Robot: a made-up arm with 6 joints.
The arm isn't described. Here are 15 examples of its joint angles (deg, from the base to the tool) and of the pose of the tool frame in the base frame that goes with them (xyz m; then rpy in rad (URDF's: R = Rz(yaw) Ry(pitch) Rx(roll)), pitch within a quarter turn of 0, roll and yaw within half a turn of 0).
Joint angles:
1: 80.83 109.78 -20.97 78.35 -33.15 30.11
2: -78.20 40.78 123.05 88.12 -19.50 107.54
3: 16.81 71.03 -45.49 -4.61 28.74 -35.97
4: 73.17 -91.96 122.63 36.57 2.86 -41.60
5: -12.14 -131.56 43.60 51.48 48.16 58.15
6: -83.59 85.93 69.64 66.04 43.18 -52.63
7: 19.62 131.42 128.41 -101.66 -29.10 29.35
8: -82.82 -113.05 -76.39 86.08 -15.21 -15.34
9: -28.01 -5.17 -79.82 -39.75 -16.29 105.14
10: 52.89 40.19 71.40 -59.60 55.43 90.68
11: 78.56 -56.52 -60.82 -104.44 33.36 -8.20
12: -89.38 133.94 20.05 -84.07 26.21 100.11
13: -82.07 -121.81 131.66 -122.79 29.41 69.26
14: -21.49 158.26 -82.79 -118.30 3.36 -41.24
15: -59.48 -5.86 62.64 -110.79 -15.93 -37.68
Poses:
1: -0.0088 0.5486 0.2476 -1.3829 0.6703 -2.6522
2: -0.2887 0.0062 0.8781 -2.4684 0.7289 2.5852
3: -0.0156 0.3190 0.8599 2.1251 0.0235 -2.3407
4: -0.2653 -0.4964 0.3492 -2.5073 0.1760 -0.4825
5: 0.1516 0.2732 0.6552 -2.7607 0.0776 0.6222
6: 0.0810 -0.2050 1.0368 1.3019 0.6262 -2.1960
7: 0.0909 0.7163 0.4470 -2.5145 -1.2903 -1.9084
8: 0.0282 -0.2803 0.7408 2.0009 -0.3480 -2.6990
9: -0.3664 0.4230 0.5904 -1.4175 0.0031 -1.7830
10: -0.2999 0.5175 -0.0926 1.8643 -0.2883 1.7889
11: -0.4618 0.6743 0.0950 -2.0290 -0.0532 -2.6748
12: -0.0194 0.3690 0.7867 -1.6924 0.7893 0.6699
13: 0.0733 0.0968 -0.0265 0.3702 -0.1887 0.5278
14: 0.5621 0.2380 0.5252 -2.5841 -0.4718 1.4325
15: -0.0632 -0.1754 1.0223 2.1959 -0.7529 3.0517
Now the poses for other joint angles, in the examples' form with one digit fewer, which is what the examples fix.
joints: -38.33 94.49 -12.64 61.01 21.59 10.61
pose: 0.105 0.238 0.828 2.183 -0.055 -1.665
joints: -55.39 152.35 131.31 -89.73 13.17 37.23
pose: 0.079 0.802 0.391 1.788 -0.331 -0.132
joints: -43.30 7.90 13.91 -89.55 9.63 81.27
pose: -0.210 0.069 0.738 -1.922 -0.617 2.112
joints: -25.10 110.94 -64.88 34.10 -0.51 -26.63
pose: 0.300 0.190 0.665 1.682 0.200 -1.744
